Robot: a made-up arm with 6 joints.
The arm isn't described. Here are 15 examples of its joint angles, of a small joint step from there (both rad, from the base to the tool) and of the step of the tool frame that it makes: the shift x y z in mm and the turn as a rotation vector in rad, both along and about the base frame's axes.
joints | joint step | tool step
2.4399 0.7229 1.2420 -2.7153 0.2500 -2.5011 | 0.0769 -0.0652 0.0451 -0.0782 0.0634 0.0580 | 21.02 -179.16 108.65 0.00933 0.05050 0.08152
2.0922 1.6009 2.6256 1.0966 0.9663 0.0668 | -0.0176 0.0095 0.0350 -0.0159 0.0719 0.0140 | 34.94 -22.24 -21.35 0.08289 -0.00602 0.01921
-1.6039 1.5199 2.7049 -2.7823 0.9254 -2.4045 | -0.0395 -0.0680 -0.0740 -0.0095 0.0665 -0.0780 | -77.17 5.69 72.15 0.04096 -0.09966 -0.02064
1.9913 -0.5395 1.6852 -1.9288 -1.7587 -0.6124 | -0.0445 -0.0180 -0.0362 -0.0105 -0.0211 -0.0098 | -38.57 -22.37 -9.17 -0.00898 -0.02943 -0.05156
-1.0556 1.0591 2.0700 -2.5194 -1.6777 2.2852 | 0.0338 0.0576 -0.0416 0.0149 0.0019 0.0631 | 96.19 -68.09 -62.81 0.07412 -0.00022 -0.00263
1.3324 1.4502 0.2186 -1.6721 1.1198 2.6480 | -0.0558 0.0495 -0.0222 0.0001 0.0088 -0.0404 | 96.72 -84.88 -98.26 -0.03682 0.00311 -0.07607
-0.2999 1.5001 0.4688 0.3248 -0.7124 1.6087 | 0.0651 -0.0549 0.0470 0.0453 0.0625 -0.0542 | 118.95 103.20 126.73 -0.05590 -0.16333 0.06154
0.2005 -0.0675 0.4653 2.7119 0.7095 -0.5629 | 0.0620 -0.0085 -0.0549 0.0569 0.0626 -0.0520 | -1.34 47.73 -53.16 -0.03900 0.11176 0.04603
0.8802 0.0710 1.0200 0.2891 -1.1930 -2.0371 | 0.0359 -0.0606 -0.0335 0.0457 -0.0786 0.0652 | -73.02 -78.54 -5.15 -0.09365 -0.01070 0.00031
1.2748 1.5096 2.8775 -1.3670 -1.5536 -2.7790 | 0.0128 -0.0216 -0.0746 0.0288 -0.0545 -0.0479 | -7.71 34.40 17.63 -0.12072 -0.01451 -0.00599
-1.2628 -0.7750 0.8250 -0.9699 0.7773 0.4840 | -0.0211 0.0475 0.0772 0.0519 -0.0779 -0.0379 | 48.29 -10.16 49.79 -0.02700 0.07218 -0.04834
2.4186 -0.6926 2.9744 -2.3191 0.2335 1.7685 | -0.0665 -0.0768 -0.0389 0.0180 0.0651 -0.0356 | -4.92 -100.46 -81.77 0.03133 -0.02824 -0.02842
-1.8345 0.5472 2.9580 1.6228 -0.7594 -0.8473 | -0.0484 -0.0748 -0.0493 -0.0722 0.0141 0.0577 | 25.15 102.20 48.57 0.02251 0.02619 -0.03876
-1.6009 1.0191 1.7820 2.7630 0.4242 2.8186 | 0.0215 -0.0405 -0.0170 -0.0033 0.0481 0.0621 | 45.94 40.42 48.51 0.01248 0.06738 0.01527
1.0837 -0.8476 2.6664 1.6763 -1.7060 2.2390 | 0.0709 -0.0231 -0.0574 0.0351 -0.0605 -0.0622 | 81.68 -28.31 -15.52 0.04123 0.00695 0.13586
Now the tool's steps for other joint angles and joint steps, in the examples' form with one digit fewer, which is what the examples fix.
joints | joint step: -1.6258 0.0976 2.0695 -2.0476 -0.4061 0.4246 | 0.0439 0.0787 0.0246 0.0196 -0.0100 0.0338
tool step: -9.7 -143.2 15.2 0.0370 -0.0171 -0.0042
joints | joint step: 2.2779 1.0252 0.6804 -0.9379 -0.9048 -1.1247 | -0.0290 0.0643 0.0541 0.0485 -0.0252 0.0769
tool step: 30.2 71.5 -97.7 0.0621 -0.0392 0.0574
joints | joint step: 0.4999 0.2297 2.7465 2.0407 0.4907 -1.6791 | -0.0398 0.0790 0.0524 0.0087 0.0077 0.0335
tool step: 99.7 63.5 -8.7 0.0124 0.0244 -0.0739
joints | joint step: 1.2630 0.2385 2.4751 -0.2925 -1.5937 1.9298 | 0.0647 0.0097 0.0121 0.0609 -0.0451 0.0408
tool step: 6.6 19.9 -11.6 -0.0304 0.0049 -0.0133
